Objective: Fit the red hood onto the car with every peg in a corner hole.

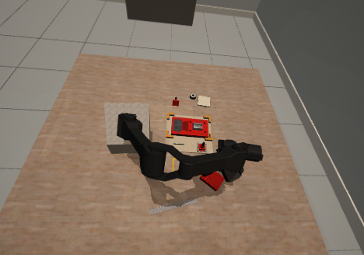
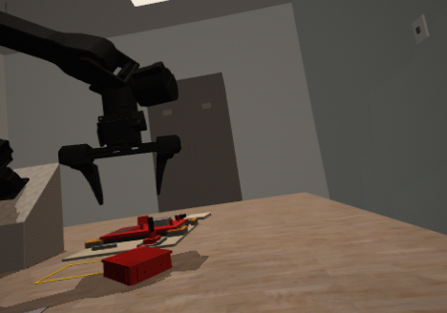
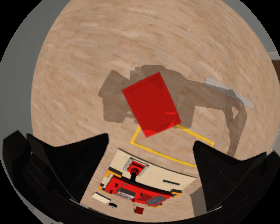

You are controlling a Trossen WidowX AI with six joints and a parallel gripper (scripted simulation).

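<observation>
Now: the red hood 1 cm ahead of my gripper tip, 1 cm to the right of it and 10 cm below it. The rest, counted from my gripper tip: grey strip (17 cm behind, 13 cm to the right, 11 cm below); then pale base plate (8 cm behind, 24 cm to the left, 10 cm below); then grey engine block (4 cm behind, 26 cm to the left, 9 cm below).
</observation>
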